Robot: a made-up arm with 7 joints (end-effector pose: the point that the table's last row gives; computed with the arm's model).
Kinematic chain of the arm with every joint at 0, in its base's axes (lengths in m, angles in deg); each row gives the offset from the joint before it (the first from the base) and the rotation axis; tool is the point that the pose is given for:
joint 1: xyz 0 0 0.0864 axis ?
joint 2: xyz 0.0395 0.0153 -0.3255 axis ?
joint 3: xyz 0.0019 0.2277 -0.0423 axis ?
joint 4: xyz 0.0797 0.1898 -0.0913 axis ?
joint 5: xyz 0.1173 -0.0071 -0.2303 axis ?
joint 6: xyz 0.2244 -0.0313 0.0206 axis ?
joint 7: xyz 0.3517 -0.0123 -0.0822 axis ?
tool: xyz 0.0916 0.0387 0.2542
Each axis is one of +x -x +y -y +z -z.
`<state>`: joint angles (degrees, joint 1 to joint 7).
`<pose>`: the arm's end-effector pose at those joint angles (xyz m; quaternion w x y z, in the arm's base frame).
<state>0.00 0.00 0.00 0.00 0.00 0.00 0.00</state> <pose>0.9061 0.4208 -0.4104 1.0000 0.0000 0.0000 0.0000</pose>
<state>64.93 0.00 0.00 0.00 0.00 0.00 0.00</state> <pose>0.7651 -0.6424 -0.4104 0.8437 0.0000 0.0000 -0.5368</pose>
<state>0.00 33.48 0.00 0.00 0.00 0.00 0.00</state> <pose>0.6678 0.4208 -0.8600 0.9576 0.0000 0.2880 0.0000</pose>
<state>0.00 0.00 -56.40 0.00 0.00 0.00 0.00</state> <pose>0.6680 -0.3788 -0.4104 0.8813 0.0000 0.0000 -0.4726</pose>
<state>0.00 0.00 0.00 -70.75 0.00 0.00 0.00</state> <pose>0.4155 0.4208 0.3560 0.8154 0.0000 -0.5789 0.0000</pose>
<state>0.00 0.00 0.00 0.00 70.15 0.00 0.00</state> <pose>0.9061 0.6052 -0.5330 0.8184 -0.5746 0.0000 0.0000</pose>
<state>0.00 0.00 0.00 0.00 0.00 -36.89 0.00</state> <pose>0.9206 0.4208 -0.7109 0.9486 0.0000 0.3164 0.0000</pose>
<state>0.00 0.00 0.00 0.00 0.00 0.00 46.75</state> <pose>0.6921 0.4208 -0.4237 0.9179 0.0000 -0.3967 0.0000</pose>
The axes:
joint 1: -z
joint 2: +y
joint 3: +z
joint 4: +y
joint 5: -x
joint 6: -y
joint 7: -y

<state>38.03 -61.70 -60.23 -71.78 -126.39 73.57 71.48</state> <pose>0.0036 -0.2152 0.0325 0.7118 -0.3785 0.5811 -0.1115</pose>
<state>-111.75 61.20 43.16 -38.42 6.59 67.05 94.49</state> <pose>-0.7026 -0.1237 -0.4214 0.3308 0.8919 -0.2651 0.1576</pose>
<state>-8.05 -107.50 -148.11 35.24 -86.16 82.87 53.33</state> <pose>0.4691 0.2871 -0.2435 0.4187 -0.1774 -0.3179 0.8319</pose>
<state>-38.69 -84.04 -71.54 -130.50 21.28 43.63 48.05</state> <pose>-0.3938 0.3631 -0.0213 0.5203 0.4874 0.4478 0.5396</pose>
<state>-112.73 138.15 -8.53 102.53 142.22 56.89 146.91</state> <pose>-0.3404 -0.4017 0.4388 0.7266 0.2843 0.6247 -0.0314</pose>
